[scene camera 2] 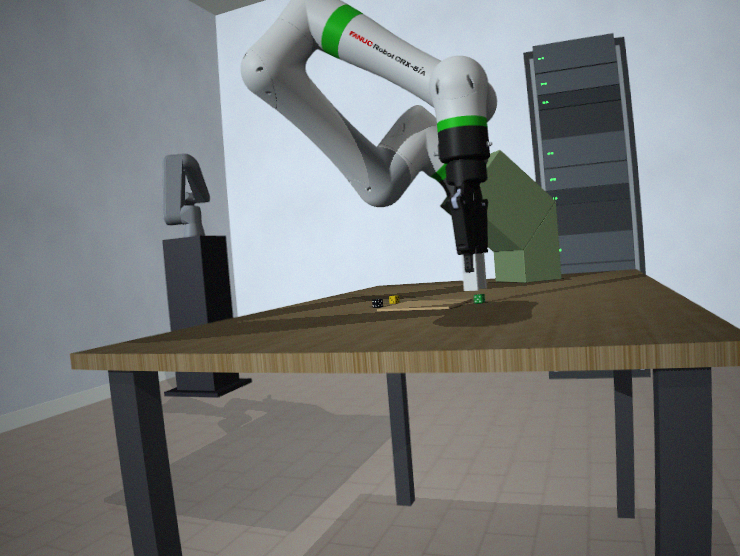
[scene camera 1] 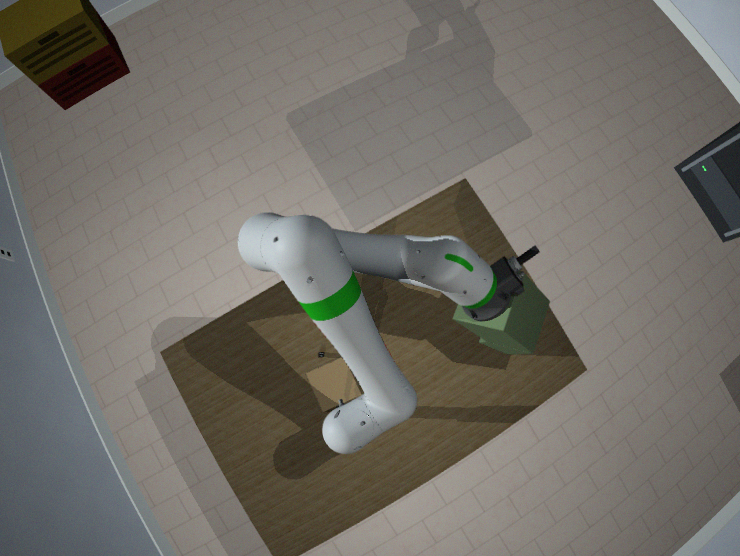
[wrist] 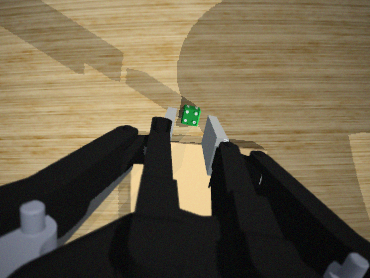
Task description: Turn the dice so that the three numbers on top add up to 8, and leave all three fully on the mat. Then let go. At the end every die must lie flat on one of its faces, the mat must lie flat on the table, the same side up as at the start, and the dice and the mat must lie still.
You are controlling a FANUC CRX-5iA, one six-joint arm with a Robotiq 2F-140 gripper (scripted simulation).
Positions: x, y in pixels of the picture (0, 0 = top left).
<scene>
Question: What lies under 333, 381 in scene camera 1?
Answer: A tan mat.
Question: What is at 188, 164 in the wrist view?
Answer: A tan mat.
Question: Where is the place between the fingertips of my gripper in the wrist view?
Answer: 189, 126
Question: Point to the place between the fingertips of my gripper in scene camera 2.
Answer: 475, 289
</scene>
